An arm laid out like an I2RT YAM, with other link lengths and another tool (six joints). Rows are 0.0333 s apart.
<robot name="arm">
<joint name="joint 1" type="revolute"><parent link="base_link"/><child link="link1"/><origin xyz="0 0 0.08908"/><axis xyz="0 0 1"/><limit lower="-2.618" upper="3.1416"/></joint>
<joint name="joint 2" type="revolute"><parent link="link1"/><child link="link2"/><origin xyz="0.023 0.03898 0.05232"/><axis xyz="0 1 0"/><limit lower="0" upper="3.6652"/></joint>
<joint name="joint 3" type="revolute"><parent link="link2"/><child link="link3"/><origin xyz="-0.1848 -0.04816 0"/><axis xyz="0 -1 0"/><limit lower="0" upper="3.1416"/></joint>
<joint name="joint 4" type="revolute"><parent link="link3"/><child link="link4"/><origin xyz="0.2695 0.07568 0.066"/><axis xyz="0 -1 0"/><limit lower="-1.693" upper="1.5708"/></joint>
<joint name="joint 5" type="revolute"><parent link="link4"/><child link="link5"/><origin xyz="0.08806 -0.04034 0.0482"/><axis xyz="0 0 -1"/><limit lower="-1.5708" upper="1.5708"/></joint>
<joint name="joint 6" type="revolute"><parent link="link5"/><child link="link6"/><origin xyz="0.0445 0 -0.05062"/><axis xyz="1 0 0"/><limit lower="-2.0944" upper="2.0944"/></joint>
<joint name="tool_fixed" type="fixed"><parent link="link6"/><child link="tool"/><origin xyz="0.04 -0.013 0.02" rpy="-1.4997 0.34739 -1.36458"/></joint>
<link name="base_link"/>
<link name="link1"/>
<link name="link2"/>
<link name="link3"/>
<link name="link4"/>
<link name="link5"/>
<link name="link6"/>
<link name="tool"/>
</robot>
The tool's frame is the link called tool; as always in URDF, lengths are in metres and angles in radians.
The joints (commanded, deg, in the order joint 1, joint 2, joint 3, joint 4, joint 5, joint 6), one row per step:
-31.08, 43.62, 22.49, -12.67, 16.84, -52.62
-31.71, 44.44, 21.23, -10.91, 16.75, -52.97
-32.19, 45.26, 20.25, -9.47, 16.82, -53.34
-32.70, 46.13, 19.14, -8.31, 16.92, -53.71
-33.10, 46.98, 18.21, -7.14, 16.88, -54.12
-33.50, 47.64, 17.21, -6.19, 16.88, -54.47
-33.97, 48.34, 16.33, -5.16, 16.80, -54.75
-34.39, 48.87, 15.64, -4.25, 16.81, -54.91
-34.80, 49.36, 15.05, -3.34, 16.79, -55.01
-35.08, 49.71, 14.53, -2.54, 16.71, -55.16
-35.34, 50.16, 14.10, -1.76, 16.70, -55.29
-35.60, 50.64, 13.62, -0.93, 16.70, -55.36
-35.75, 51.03, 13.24, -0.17, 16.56, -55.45
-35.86, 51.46, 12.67, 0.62, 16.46, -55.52
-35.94, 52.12, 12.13, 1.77, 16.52, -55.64
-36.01, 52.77, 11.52, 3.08, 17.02, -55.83
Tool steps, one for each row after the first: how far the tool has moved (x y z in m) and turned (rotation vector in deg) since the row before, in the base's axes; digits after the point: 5 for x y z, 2 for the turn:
-0.00164, -0.00279, -0.00900, 0.03, 0.48, -0.37
-0.00150, -0.00216, -0.00772, -0.03, 0.57, -0.34
-0.00247, -0.00178, -0.00964, 0.20, 0.97, -0.39
-0.00186, -0.00117, -0.00816, 0.15, 0.77, -0.14
-0.00249, -0.00084, -0.00821, 0.22, 0.83, -0.20
-0.00243, -0.00120, -0.00728, 0.21, 0.62, -0.25
-0.00211, -0.00127, -0.00529, 0.09, 0.37, -0.34
-0.00187, -0.00133, -0.00434, 0.06, 0.20, -0.34
-0.00134, -0.00070, -0.00342, 0.01, 0.13, -0.13
-0.00125, -0.00076, -0.00331, 0.00, 0.17, -0.18
-0.00142, -0.00068, -0.00365, 0.04, 0.15, -0.22
-0.00072, -0.00018, -0.00269, 0.04, 0.02, 0.01
-0.00123, 0.00037, -0.00411, 0.14, 0.18, 0.01
-0.00102, 0.00016, -0.00406, -0.05, 0.14, -0.06
-0.00151, -0.00018, -0.00399, -0.36, 0.27, -0.35

